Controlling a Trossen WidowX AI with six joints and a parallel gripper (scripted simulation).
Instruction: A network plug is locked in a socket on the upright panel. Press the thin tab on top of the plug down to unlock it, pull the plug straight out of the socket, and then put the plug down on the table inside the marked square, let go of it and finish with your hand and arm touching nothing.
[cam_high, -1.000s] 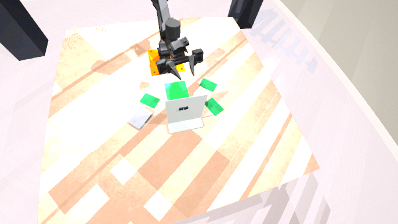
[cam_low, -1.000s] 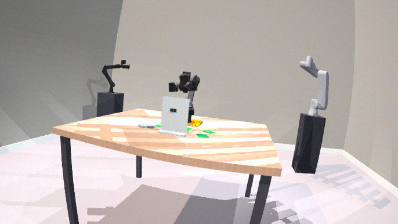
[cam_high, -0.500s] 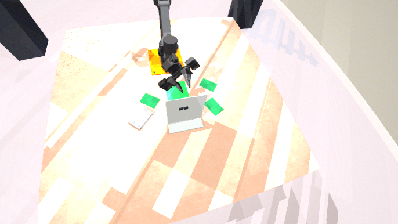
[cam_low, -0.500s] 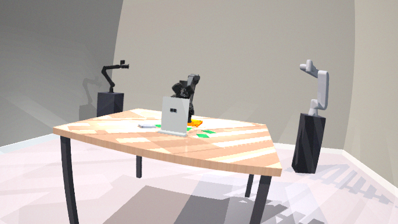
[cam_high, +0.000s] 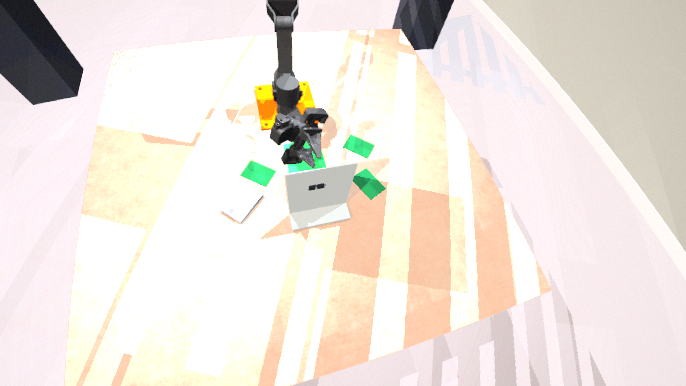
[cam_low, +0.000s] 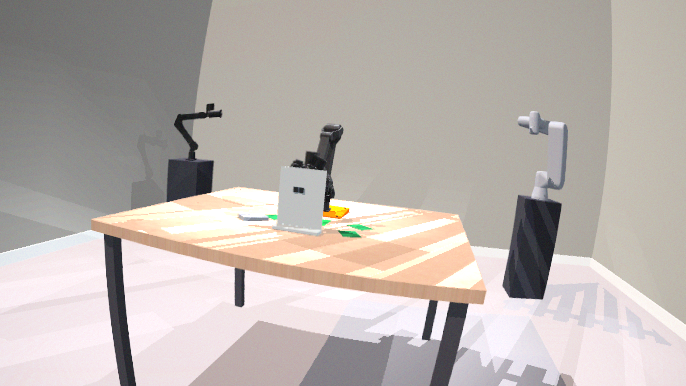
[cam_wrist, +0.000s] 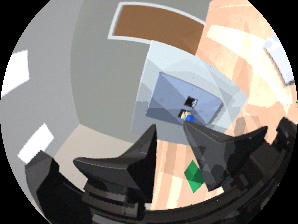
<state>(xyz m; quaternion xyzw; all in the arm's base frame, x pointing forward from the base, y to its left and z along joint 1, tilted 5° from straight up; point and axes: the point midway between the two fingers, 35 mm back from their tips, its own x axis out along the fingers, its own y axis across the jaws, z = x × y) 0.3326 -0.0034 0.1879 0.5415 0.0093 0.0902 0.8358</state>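
The blue network plug lies 4 cm ahead of my gripper tip and 3 cm below it. Round my gripper tip: flat grey card 21 cm to the right, 17 cm below, 2 cm behind; then grey panel 8 cm below, 6 cm ahead, 1 cm to the right.
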